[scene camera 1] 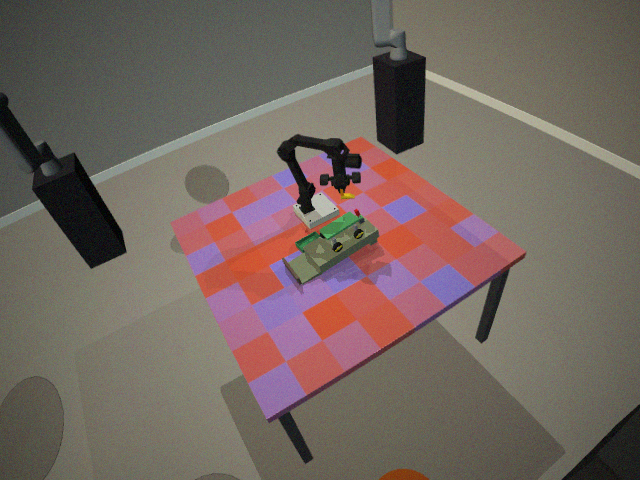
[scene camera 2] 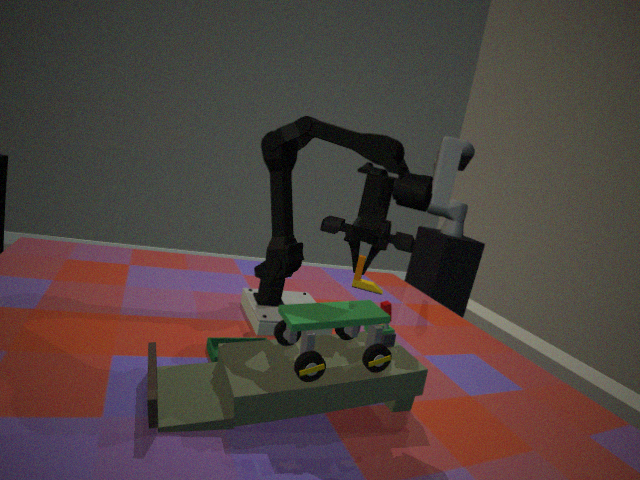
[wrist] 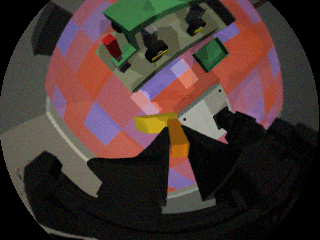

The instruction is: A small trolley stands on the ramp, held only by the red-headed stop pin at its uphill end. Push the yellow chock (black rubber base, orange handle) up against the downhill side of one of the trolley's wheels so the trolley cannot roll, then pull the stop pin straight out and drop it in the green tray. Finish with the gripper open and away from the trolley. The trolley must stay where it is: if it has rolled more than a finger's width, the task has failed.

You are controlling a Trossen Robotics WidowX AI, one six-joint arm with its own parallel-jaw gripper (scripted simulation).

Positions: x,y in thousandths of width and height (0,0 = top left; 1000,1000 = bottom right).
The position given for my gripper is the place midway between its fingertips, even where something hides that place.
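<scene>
My gripper (scene camera 2: 560,570), which the wrist view shows too (wrist: 545,540), is carrying a yellow chock (wrist: 480,515). There is also a dark end board (scene camera 2: 238,747).
</scene>
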